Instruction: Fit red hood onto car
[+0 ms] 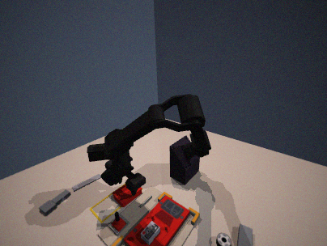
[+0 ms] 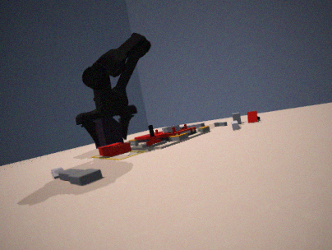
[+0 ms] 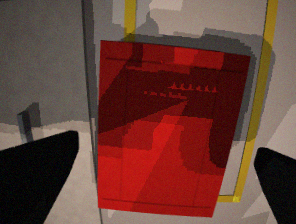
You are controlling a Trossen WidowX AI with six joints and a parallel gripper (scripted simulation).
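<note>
Now: the red hood 2 cm below my gripper tip.
</note>
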